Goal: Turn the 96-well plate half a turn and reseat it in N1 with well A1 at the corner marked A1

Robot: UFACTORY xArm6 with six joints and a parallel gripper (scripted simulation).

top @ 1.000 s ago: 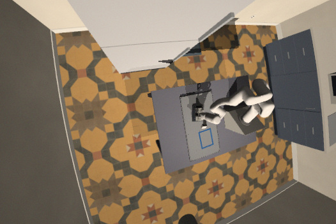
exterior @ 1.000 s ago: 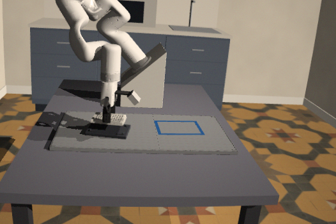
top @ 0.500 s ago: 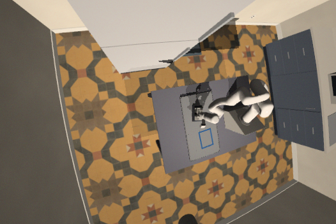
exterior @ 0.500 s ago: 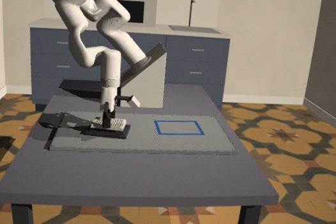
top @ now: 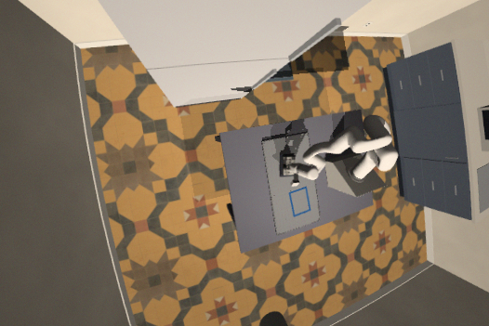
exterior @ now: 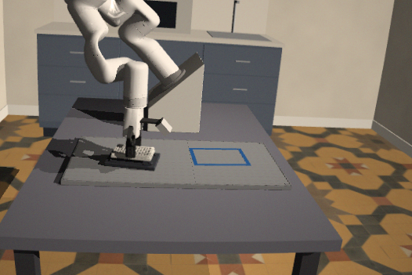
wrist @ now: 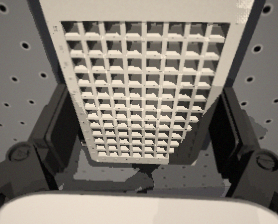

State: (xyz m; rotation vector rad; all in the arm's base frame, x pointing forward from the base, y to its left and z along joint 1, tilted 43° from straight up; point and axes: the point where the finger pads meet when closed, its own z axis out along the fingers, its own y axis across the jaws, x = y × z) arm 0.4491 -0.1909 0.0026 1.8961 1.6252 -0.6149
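Right now the white 96-well plate is 1 cm below my hand. The rest, counted from my hand: dark plate nest N1: 4 cm below; white tag: 7 cm behind, 7 cm to the right, 3 cm below.
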